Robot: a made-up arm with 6 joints. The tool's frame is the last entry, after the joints. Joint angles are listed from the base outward.
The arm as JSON. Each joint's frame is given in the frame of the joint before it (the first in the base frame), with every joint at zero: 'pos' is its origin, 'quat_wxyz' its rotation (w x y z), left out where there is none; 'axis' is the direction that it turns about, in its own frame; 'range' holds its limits. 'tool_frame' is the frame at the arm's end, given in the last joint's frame.
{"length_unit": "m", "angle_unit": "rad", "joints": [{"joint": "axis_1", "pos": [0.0, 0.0, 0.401], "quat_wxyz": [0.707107, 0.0, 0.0, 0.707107], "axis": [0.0, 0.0, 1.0], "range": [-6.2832, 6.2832]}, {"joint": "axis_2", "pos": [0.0, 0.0, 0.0], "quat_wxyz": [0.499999, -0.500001, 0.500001, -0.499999], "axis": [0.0, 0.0, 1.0], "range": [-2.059, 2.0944]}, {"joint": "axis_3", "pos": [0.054, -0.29, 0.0], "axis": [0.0, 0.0, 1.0], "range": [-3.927, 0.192]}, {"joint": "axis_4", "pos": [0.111, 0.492, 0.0], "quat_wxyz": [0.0, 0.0, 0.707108, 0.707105], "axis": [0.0, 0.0, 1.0], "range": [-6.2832, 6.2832]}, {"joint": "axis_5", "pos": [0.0, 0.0, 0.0], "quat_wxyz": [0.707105, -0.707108, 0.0, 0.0], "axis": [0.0, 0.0, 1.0], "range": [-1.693, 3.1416]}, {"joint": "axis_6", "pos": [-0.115, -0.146, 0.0], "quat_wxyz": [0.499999, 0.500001, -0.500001, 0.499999], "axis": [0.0, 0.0, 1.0], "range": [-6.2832, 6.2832]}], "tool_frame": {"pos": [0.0, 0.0, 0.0], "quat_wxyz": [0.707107, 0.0, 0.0, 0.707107]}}
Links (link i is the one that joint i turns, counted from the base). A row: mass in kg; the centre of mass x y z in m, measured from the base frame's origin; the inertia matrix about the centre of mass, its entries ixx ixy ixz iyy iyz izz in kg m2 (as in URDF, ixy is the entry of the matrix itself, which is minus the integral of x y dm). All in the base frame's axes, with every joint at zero. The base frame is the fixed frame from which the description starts. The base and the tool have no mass.
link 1: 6.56; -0.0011 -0.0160 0.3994; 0.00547 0 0 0.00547 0 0.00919
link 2: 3.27; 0.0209 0.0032 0.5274; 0.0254 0 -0.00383 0.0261 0 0.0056
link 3: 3.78; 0.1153 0.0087 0.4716; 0.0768 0 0.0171 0.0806 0 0.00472
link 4: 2.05; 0.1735 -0.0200 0.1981; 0.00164 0 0 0.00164 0 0.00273
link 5: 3.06; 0.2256 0.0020 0.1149; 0.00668 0 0.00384 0.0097 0 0.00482
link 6: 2.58; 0.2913 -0.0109 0.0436; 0.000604 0 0 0.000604 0 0.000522
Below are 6 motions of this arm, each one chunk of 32 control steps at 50 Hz.
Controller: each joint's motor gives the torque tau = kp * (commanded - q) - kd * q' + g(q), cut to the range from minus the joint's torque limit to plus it. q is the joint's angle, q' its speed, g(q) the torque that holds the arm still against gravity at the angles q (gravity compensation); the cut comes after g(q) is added. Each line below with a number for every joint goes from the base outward.
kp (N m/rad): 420 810 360 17 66 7.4
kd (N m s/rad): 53 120 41 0.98 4.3 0.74
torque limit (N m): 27 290 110 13 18 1.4
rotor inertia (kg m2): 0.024 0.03 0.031 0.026 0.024 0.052
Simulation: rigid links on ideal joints. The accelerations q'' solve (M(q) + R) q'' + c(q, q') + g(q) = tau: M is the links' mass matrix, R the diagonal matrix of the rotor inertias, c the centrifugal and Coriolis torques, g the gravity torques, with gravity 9.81 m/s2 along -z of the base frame. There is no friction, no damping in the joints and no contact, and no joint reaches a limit. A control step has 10 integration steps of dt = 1/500 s. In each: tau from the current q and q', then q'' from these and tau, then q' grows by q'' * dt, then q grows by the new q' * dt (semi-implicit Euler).
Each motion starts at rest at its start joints. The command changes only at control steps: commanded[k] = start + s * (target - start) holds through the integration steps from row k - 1 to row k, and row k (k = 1, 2, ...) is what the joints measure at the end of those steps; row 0 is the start. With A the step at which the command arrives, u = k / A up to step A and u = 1 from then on. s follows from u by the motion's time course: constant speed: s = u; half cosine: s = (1 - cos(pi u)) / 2; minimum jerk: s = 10 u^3 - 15 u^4 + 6 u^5; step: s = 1 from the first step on.
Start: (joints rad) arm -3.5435 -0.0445 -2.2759 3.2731 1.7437 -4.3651
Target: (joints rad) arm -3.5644 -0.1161 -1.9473 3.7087 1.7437 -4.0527
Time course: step
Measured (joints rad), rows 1 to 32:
1: -3.5437 -0.0638 -2.2418 3.2824 1.7513 -4.3605
2: -3.5439 -0.0784 -2.2090 3.3081 1.7646 -4.3462
3: -3.5448 -0.0893 -2.1782 3.3463 1.7752 -4.3226
4: -3.5461 -0.0974 -2.1497 3.3939 1.7805 -4.2925
5: -3.5480 -0.1031 -2.1234 3.4479 1.7806 -4.2587
6: -3.5501 -0.1070 -2.0992 3.5056 1.7768 -4.2236
7: -3.5524 -0.1093 -2.0770 3.5643 1.7706 -4.1890
8: -3.5548 -0.1104 -2.0567 3.6218 1.7633 -4.1561
9: -3.5572 -0.1105 -2.0380 3.6761 1.7560 -4.1259
10: -3.5595 -0.1099 -2.0209 3.7255 1.7492 -4.0991
11: -3.5616 -0.1087 -2.0052 3.7689 1.7433 -4.0758
12: -3.5634 -0.1072 -1.9911 3.8055 1.7383 -4.0562
13: -3.5650 -0.1054 -1.9783 3.8349 1.7342 -4.0402
14: -3.5662 -0.1036 -1.9670 3.8571 1.7310 -4.0277
15: -3.5672 -0.1018 -1.9571 3.8723 1.7285 -4.0184
16: -3.5679 -0.1001 -1.9485 3.8810 1.7266 -4.0120
17: -3.5683 -0.0987 -1.9414 3.8837 1.7252 -4.0080
18: -3.5685 -0.0975 -1.9355 3.8812 1.7243 -4.0062
19: -3.5686 -0.0966 -1.9310 3.8742 1.7237 -4.0063
20: -3.5685 -0.0960 -1.9276 3.8634 1.7235 -4.0077
21: -3.5682 -0.0958 -1.9253 3.8497 1.7237 -4.0104
22: -3.5679 -0.0959 -1.9240 3.8339 1.7242 -4.0139
23: -3.5675 -0.0964 -1.9236 3.8165 1.7251 -4.0179
24: -3.5671 -0.0971 -1.9240 3.7984 1.7262 -4.0224
25: -3.5666 -0.0981 -1.9250 3.7801 1.7275 -4.0270
26: -3.5661 -0.0992 -1.9265 3.7622 1.7291 -4.0316
27: -3.5655 -0.1006 -1.9284 3.7450 1.7308 -4.0361
28: -3.5650 -0.1021 -1.9306 3.7291 1.7327 -4.0403
29: -3.5645 -0.1036 -1.9330 3.7147 1.7347 -4.0443
30: -3.5641 -0.1053 -1.9355 3.7021 1.7366 -4.0478
31: -3.5637 -0.1069 -1.9380 3.6914 1.7386 -4.0510
32: -3.5633 -0.1085 -1.9404 3.6826 1.7404 -4.0537

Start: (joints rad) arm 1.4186 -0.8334 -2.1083 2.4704 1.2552 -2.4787
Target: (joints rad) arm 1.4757 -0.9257 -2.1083 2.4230 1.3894 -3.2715
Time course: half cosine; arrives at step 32
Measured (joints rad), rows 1 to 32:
1: 1.4186 -0.8334 -2.1083 2.4704 1.2552 -2.4788
2: 1.4187 -0.8335 -2.1082 2.4703 1.2553 -2.4790
3: 1.4188 -0.8336 -2.1080 2.4701 1.2556 -2.4798
4: 1.4191 -0.8339 -2.1077 2.4696 1.2562 -2.4815
5: 1.4195 -0.8342 -2.1073 2.4689 1.2571 -2.4846
6: 1.4201 -0.8348 -2.1068 2.4679 1.2583 -2.4894
7: 1.4208 -0.8355 -2.1062 2.4665 1.2600 -2.4963
8: 1.4217 -0.8364 -2.1055 2.4647 1.2622 -2.5057
9: 1.4227 -0.8375 -2.1048 2.4626 1.2648 -2.5178
10: 1.4239 -0.8389 -2.1040 2.4601 1.2680 -2.5329
11: 1.4253 -0.8405 -2.1032 2.4573 1.2717 -2.5510
12: 1.4268 -0.8424 -2.1025 2.4543 1.2758 -2.5723
13: 1.4285 -0.8445 -2.1017 2.4511 1.2805 -2.5966
14: 1.4303 -0.8469 -2.1010 2.4478 1.2856 -2.6239
15: 1.4323 -0.8496 -2.1005 2.4444 1.2911 -2.6539
16: 1.4344 -0.8525 -2.1000 2.4411 1.2970 -2.6865
17: 1.4366 -0.8556 -2.0996 2.4379 1.3033 -2.7212
18: 1.4388 -0.8589 -2.0994 2.4348 1.3098 -2.7579
19: 1.4411 -0.8625 -2.0994 2.4320 1.3165 -2.7960
20: 1.4435 -0.8662 -2.0995 2.4294 1.3233 -2.8353
21: 1.4459 -0.8700 -2.0998 2.4272 1.3302 -2.8752
22: 1.4483 -0.8740 -2.1002 2.4253 1.3371 -2.9154
23: 1.4507 -0.8780 -2.1008 2.4238 1.3439 -2.9554
24: 1.4530 -0.8821 -2.1015 2.4227 1.3506 -2.9947
25: 1.4553 -0.8862 -2.1024 2.4220 1.3571 -3.0330
26: 1.4576 -0.8902 -2.1033 2.4217 1.3632 -3.0698
27: 1.4597 -0.8942 -2.1044 2.4218 1.3690 -3.1048
28: 1.4617 -0.8980 -2.1056 2.4224 1.3744 -3.1376
29: 1.4636 -0.9017 -2.1069 2.4233 1.3792 -3.1677
30: 1.4653 -0.9053 -2.1082 2.4246 1.3836 -3.1950
31: 1.4669 -0.9085 -2.1096 2.4262 1.3873 -3.2192
32: 1.4682 -0.9115 -2.1110 2.4281 1.3904 -3.2399

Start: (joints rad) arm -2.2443 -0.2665 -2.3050 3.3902 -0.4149 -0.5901
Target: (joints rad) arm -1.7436 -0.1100 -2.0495 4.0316 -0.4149 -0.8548
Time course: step
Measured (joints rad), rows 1 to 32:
1: -2.2367 -0.2657 -2.2976 3.4014 -0.4038 -0.5986
2: -2.2152 -0.2603 -2.2842 3.4270 -0.3845 -0.6207
3: -2.1812 -0.2515 -2.2663 3.4624 -0.3644 -0.6519
4: -2.1372 -0.2400 -2.2451 3.5042 -0.3474 -0.6881
5: -2.0872 -0.2267 -2.2214 3.5522 -0.3357 -0.7260
6: -2.0411 -0.2120 -2.1959 3.6181 -0.3327 -0.7628
7: -2.0000 -0.1966 -2.1695 3.6970 -0.3381 -0.7961
8: -1.9629 -0.1811 -2.1432 3.7800 -0.3500 -0.8246
9: -1.9293 -0.1660 -2.1179 3.8593 -0.3661 -0.8475
10: -1.8989 -0.1519 -2.0946 3.9288 -0.3839 -0.8647
11: -1.8716 -0.1392 -2.0740 3.9848 -0.4013 -0.8764
12: -1.8475 -0.1282 -2.0566 4.0257 -0.4166 -0.8833
13: -1.8265 -0.1191 -2.0426 4.0518 -0.4290 -0.8862
14: -1.8086 -0.1117 -2.0318 4.0649 -0.4380 -0.8860
15: -1.7936 -0.1060 -2.0240 4.0676 -0.4440 -0.8838
16: -1.7815 -0.1017 -2.0187 4.0625 -0.4473 -0.8801
17: -1.7718 -0.0987 -2.0154 4.0525 -0.4485 -0.8759
18: -1.7643 -0.0966 -2.0139 4.0397 -0.4478 -0.8715
19: -1.7587 -0.0954 -2.0136 4.0262 -0.4459 -0.8674
20: -1.7546 -0.0948 -2.0144 4.0132 -0.4430 -0.8638
21: -1.7517 -0.0947 -2.0159 4.0018 -0.4396 -0.8609
22: -1.7499 -0.0950 -2.0179 3.9926 -0.4357 -0.8587
23: -1.7487 -0.0956 -2.0203 3.9859 -0.4318 -0.8572
24: -1.7480 -0.0964 -2.0229 3.9818 -0.4281 -0.8562
25: -1.7477 -0.0973 -2.0256 3.9802 -0.4246 -0.8558
26: -1.7476 -0.0984 -2.0284 3.9810 -0.4215 -0.8557
27: -1.7475 -0.0995 -2.0311 3.9839 -0.4188 -0.8559
28: -1.7474 -0.1006 -2.0338 3.9886 -0.4166 -0.8562
29: -1.7473 -0.1018 -2.0363 3.9947 -0.4150 -0.8565
30: -1.7472 -0.1029 -2.0387 4.0019 -0.4138 -0.8568
31: -1.7469 -0.1040 -2.0409 4.0098 -0.4129 -0.8569
32: -1.7466 -0.1051 -2.0430 4.0179 -0.4125 -0.8570

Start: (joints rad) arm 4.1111 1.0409 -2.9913 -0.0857 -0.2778 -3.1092
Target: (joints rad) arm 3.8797 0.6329 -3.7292 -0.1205 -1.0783 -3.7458
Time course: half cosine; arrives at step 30
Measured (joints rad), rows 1 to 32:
1: 4.1111 1.0409 -2.9913 -0.0858 -0.2779 -3.1093
2: 4.1110 1.0409 -2.9915 -0.0863 -0.2784 -3.1096
3: 4.1107 1.0408 -2.9921 -0.0876 -0.2796 -3.1106
4: 4.1101 1.0406 -2.9932 -0.0901 -0.2822 -3.1126
5: 4.1091 1.0402 -2.9952 -0.0940 -0.2865 -3.1162
6: 4.1076 1.0393 -2.9983 -0.0995 -0.2930 -3.1217
7: 4.1056 1.0378 -3.0029 -0.1066 -0.3021 -3.1294
8: 4.1028 1.0357 -3.0093 -0.1153 -0.3139 -3.1398
9: 4.0992 1.0326 -3.0177 -0.1251 -0.3289 -3.1528
10: 4.0949 1.0284 -3.0285 -0.1359 -0.3470 -3.1688
11: 4.0896 1.0229 -3.0417 -0.1472 -0.3685 -3.1875
12: 4.0834 1.0161 -3.0578 -0.1584 -0.3932 -3.2089
13: 4.0763 1.0077 -3.0766 -0.1691 -0.4210 -3.2329
14: 4.0682 0.9977 -3.0984 -0.1785 -0.4518 -3.2591
15: 4.0591 0.9861 -3.1231 -0.1859 -0.4851 -3.2874
16: 4.0491 0.9727 -3.1508 -0.1905 -0.5207 -3.3173
17: 4.0383 0.9576 -3.1811 -0.1917 -0.5582 -3.3486
18: 4.0268 0.9408 -3.2141 -0.1888 -0.5970 -3.3809
19: 4.0146 0.9225 -3.2493 -0.1811 -0.6366 -3.4139
20: 4.0020 0.9027 -3.2865 -0.1684 -0.6767 -3.4473
21: 3.9892 0.8817 -3.3254 -0.1505 -0.7168 -3.4807
22: 3.9764 0.8597 -3.3656 -0.1278 -0.7565 -3.5139
23: 3.9638 0.8370 -3.4066 -0.1011 -0.7954 -3.5464
24: 3.9518 0.8138 -3.4479 -0.0716 -0.8333 -3.5781
25: 3.9407 0.7905 -3.4890 -0.0409 -0.8699 -3.6085
26: 3.9305 0.7675 -3.5294 -0.0111 -0.9049 -3.6374
27: 3.9215 0.7451 -3.5686 0.0158 -0.9379 -3.6643
28: 3.9138 0.7237 -3.6058 0.0377 -0.9685 -3.6889
29: 3.9074 0.7037 -3.6406 0.0529 -0.9963 -3.7108
30: 3.9023 0.6854 -3.6723 0.0604 -1.0208 -3.7298
31: 3.8983 0.6690 -3.7004 0.0596 -1.0415 -3.7455
32: 3.8952 0.6548 -3.7245 0.0510 -1.0586 -3.7579

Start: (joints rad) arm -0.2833 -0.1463 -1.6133 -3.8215 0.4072 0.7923
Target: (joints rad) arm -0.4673 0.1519 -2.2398 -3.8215 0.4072 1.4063
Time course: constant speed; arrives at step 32
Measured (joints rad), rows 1 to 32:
1: -0.2834 -0.1450 -1.6153 -3.8206 0.4059 0.7929
2: -0.2839 -0.1423 -1.6195 -3.8183 0.4044 0.7948
3: -0.2850 -0.1385 -1.6256 -3.8153 0.4030 0.7984
4: -0.2867 -0.1338 -1.6336 -3.8121 0.4019 0.8042
5: -0.2890 -0.1283 -1.6433 -3.8091 0.4009 0.8121
6: -0.2919 -0.1223 -1.6545 -3.8068 0.4002 0.8222
7: -0.2953 -0.1158 -1.6671 -3.8053 0.3997 0.8344
8: -0.2992 -0.1090 -1.6809 -3.8046 0.3995 0.8484
9: -0.3035 -0.1019 -1.6959 -3.8048 0.3994 0.8641
10: -0.3081 -0.0946 -1.7118 -3.8056 0.3996 0.8813
11: -0.3131 -0.0872 -1.7286 -3.8069 0.3999 0.8996
12: -0.3183 -0.0796 -1.7461 -3.8085 0.4004 0.9188
13: -0.3237 -0.0719 -1.7643 -3.8103 0.4010 0.9388
14: -0.3293 -0.0641 -1.7830 -3.8122 0.4017 0.9593
15: -0.3350 -0.0562 -1.8021 -3.8140 0.4025 0.9801
16: -0.3408 -0.0483 -1.8216 -3.8157 0.4034 1.0012
17: -0.3467 -0.0403 -1.8414 -3.8172 0.4042 1.0223
18: -0.3526 -0.0323 -1.8613 -3.8186 0.4050 1.0434
19: -0.3585 -0.0241 -1.8814 -3.8198 0.4058 1.0644
20: -0.3644 -0.0160 -1.9016 -3.8207 0.4066 1.0853
21: -0.3704 -0.0077 -1.9219 -3.8215 0.4073 1.1060
22: -0.3763 0.0006 -1.9421 -3.8221 0.4080 1.1266
23: -0.3822 0.0090 -1.9624 -3.8226 0.4086 1.1469
24: -0.3880 0.0175 -1.9826 -3.8230 0.4091 1.1671
25: -0.3939 0.0261 -2.0028 -3.8232 0.4095 1.1871
26: -0.3997 0.0347 -2.0229 -3.8233 0.4099 1.2069
27: -0.4055 0.0434 -2.0429 -3.8234 0.4102 1.2266
28: -0.4113 0.0522 -2.0629 -3.8234 0.4104 1.2461
29: -0.4171 0.0611 -2.0828 -3.8234 0.4105 1.2656
30: -0.4229 0.0700 -2.1026 -3.8233 0.4106 1.2849
31: -0.4287 0.0790 -2.1223 -3.8233 0.4106 1.3041
32: -0.4344 0.0880 -2.1420 -3.8232 0.4105 1.3232

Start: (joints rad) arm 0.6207 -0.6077 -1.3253 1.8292 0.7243 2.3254
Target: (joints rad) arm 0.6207 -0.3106 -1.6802 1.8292 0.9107 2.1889
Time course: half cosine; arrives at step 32
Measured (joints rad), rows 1 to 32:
1: 0.6207 -0.6076 -1.3254 1.8292 0.7244 2.3254
2: 0.6207 -0.6073 -1.3258 1.8291 0.7246 2.3253
3: 0.6206 -0.6066 -1.3267 1.8289 0.7251 2.3251
4: 0.6205 -0.6053 -1.3283 1.8287 0.7261 2.3247
5: 0.6204 -0.6033 -1.3307 1.8284 0.7277 2.3240
6: 0.6202 -0.6007 -1.3340 1.8280 0.7299 2.3229
7: 0.6201 -0.5972 -1.3384 1.8276 0.7329 2.3215
8: 0.6200 -0.5929 -1.3439 1.8272 0.7366 2.3196
9: 0.6198 -0.5878 -1.3506 1.8268 0.7411 2.3171
10: 0.6197 -0.5818 -1.3584 1.8265 0.7464 2.3142
11: 0.6196 -0.5750 -1.3674 1.8262 0.7524 2.3108
12: 0.6196 -0.5674 -1.3776 1.8260 0.7591 2.3068
13: 0.6195 -0.5590 -1.3888 1.8258 0.7665 2.3024
14: 0.6195 -0.5499 -1.4011 1.8258 0.7743 2.2975
15: 0.6196 -0.5402 -1.4142 1.8259 0.7827 2.2922
16: 0.6196 -0.5298 -1.4282 1.8261 0.7915 2.2865
17: 0.6197 -0.5190 -1.4430 1.8264 0.8005 2.2806
18: 0.6198 -0.5078 -1.4582 1.8268 0.8098 2.2744
19: 0.6199 -0.4962 -1.4739 1.8273 0.8191 2.2681
20: 0.6200 -0.4844 -1.4899 1.8280 0.8284 2.2616
21: 0.6202 -0.4724 -1.5061 1.8288 0.8376 2.2551
22: 0.6203 -0.4605 -1.5221 1.8296 0.8467 2.2486
23: 0.6205 -0.4486 -1.5380 1.8306 0.8554 2.2422
24: 0.6207 -0.4368 -1.5535 1.8315 0.8638 2.2360
25: 0.6208 -0.4254 -1.5685 1.8326 0.8716 2.2299
26: 0.6210 -0.4143 -1.5829 1.8336 0.8790 2.2242
27: 0.6212 -0.4037 -1.5964 1.8345 0.8857 2.2187
28: 0.6213 -0.3936 -1.6090 1.8355 0.8918 2.2136
29: 0.6215 -0.3842 -1.6205 1.8363 0.8971 2.2089
30: 0.6216 -0.3756 -1.6309 1.8370 0.9016 2.2047
31: 0.6217 -0.3677 -1.6399 1.8376 0.9053 2.2009
32: 0.6219 -0.3608 -1.6476 1.8380 0.9081 2.1977

